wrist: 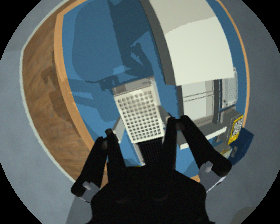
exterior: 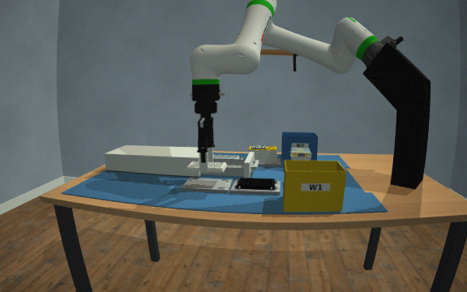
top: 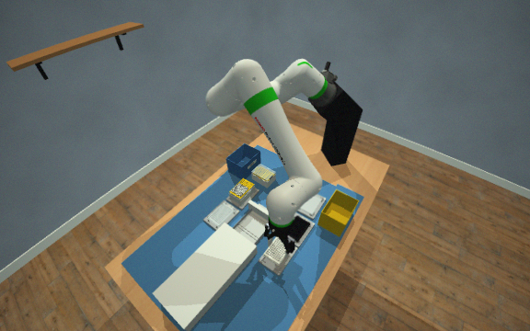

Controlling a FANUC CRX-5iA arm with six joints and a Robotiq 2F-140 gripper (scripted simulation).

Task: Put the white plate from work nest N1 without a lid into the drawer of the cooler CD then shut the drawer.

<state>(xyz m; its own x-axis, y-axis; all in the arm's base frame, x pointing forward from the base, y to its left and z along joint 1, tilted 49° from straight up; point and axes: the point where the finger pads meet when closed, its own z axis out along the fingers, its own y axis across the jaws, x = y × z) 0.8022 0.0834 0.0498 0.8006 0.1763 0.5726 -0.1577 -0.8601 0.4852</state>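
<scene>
The drawer lies 6 cm behind my hand, 18 cm to the right of it and 7 cm below it. From my hand the other things lie so: yellow-topped tip box: 26 cm behind, 33 cm to the right, 4 cm below; grey nest N1: 9 cm below; yellow bin W1: 31 cm behind, 21 cm to the left, 5 cm below.
</scene>
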